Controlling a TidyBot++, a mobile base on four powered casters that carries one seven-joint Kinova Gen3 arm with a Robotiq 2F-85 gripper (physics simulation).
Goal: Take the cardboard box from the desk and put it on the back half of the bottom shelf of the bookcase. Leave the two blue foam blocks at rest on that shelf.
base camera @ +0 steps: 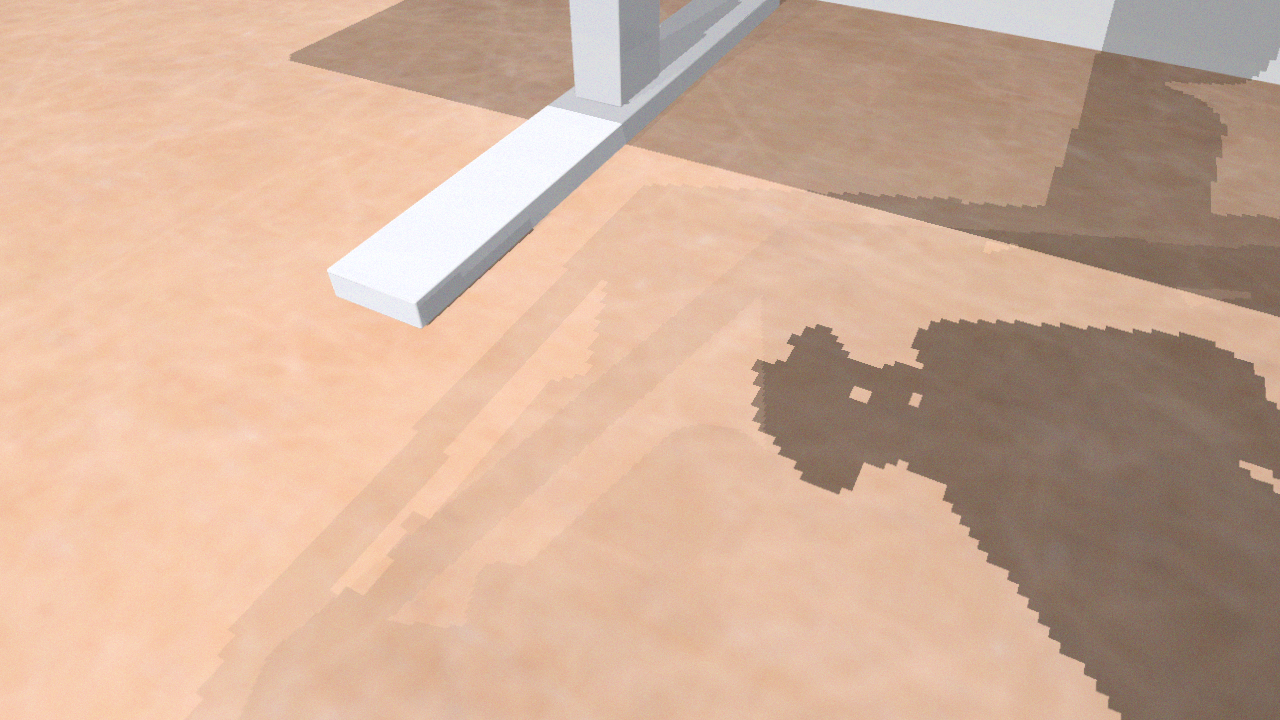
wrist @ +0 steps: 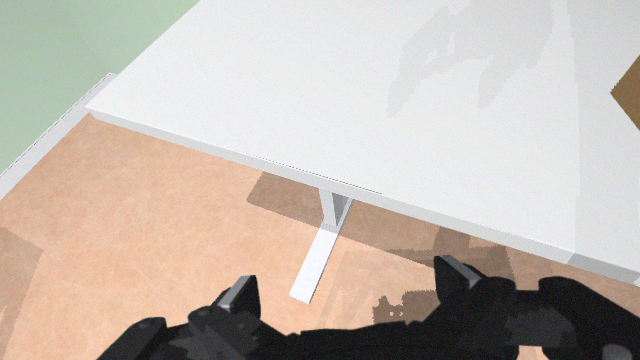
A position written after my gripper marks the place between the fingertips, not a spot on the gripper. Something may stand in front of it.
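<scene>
My gripper is here, at [wrist: 346, 285]. There is a white desk [wrist: 502, 127] as well, and I see it together with the gripper.
</scene>
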